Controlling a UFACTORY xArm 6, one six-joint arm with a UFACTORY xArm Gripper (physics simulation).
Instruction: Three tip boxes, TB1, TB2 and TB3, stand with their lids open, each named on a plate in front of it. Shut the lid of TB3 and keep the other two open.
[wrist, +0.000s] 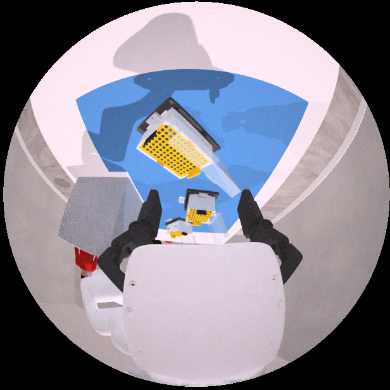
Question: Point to the gripper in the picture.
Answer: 200, 199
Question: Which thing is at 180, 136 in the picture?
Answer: A clear lid.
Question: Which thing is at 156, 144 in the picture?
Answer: A yellow rack.
